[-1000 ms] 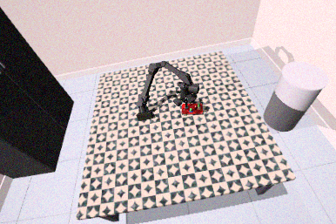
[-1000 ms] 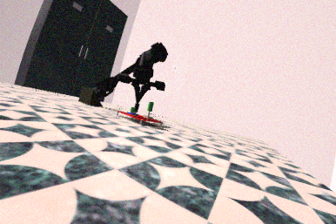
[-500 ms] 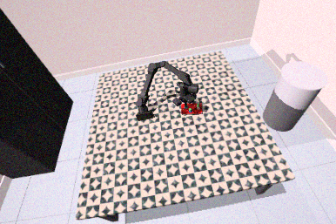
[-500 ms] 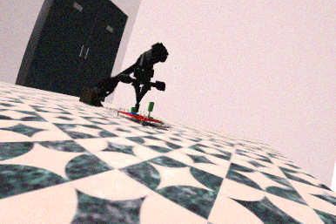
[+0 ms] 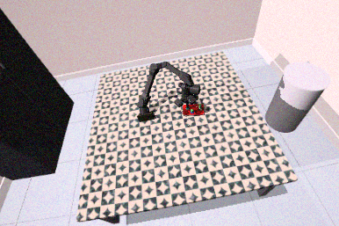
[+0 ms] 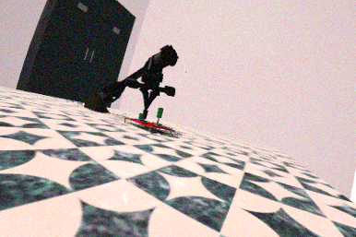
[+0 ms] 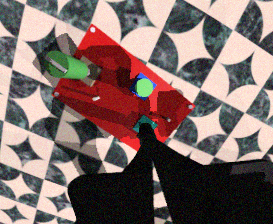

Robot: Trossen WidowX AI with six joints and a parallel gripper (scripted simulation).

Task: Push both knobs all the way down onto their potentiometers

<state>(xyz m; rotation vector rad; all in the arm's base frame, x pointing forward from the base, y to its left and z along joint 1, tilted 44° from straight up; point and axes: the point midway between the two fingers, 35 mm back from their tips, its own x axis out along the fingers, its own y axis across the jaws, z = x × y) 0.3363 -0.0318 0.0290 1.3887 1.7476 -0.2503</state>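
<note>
Right now my gripper tip is 10 mm above the dark knob. Round my gripper tip: green knob (90 mm ahead, 30 mm to the right).
</note>
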